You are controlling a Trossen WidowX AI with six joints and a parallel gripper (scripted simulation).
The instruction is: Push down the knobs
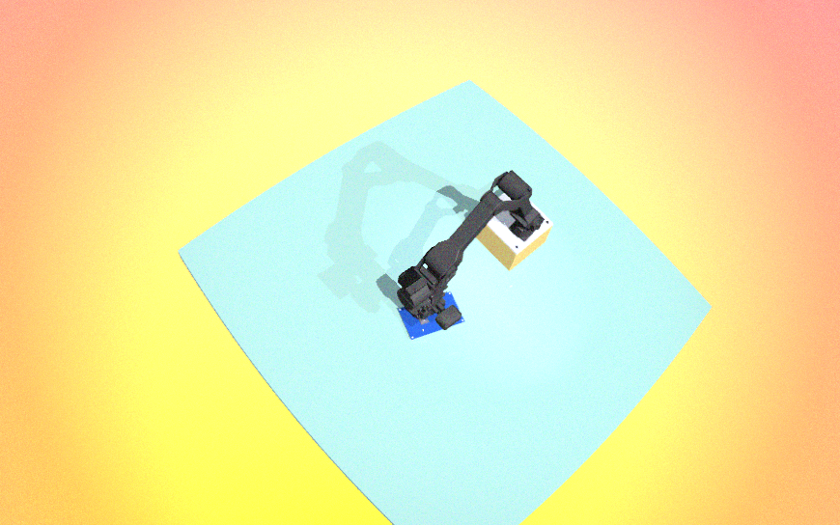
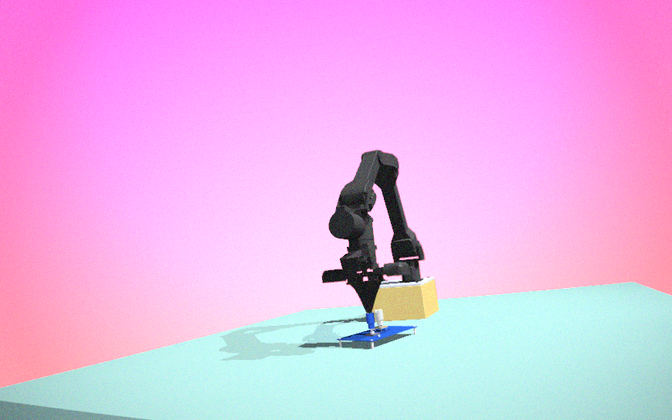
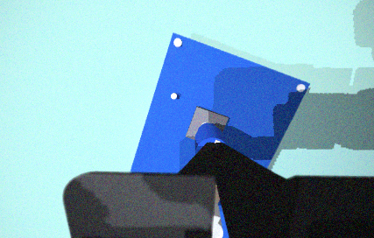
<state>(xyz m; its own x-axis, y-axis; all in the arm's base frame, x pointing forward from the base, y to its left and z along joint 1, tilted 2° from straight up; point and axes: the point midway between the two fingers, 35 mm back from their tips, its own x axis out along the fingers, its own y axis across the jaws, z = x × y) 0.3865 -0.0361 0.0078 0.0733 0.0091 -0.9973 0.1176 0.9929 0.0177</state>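
Right now my gripper tip is 10 mm above the blue knob. The rest, counted from my gripper tip: white knob: 50 mm behind, 10 mm to the left, 20 mm below.
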